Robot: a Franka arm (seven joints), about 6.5 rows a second.
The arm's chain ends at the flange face. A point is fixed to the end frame.
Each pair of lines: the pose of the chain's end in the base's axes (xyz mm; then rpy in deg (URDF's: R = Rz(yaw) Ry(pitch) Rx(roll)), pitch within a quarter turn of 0, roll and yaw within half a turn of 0), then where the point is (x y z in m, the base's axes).
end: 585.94, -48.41, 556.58, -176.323, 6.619, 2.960
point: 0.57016 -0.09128 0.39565
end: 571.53, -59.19, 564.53, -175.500, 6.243, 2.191
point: 0.55608 -0.09948 0.40290
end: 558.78, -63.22, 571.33, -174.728, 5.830, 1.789
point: 0.54409 -0.10118 0.40907
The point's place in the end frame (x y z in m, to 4 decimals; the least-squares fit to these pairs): 0.0007 0.0523 0.1589
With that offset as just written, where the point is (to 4 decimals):
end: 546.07, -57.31, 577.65, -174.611, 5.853, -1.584
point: 0.5291 -0.0940 0.4153
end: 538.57, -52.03, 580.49, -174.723, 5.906, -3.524
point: 0.5202 -0.0884 0.4182
